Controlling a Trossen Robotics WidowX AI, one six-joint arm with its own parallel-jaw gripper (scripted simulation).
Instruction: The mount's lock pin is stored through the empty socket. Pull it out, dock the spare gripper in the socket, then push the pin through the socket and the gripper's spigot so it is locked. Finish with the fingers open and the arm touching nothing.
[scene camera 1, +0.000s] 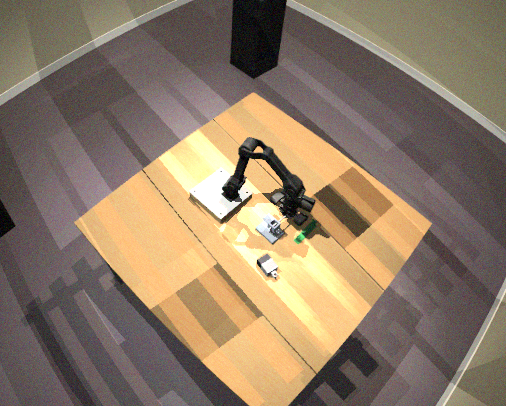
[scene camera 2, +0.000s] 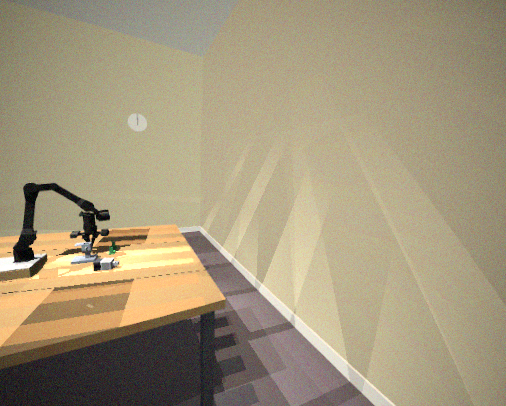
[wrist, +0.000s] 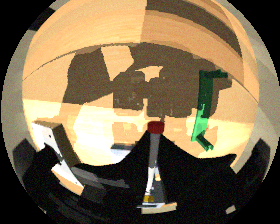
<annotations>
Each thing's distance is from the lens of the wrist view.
my gripper (wrist: 150, 133): 10 cm
grey mount (wrist: 155, 199): 13 cm
green strip (wrist: 203, 109): 17 cm
The marked spots on the green strip and the grey mount are 16 cm apart.
</annotations>
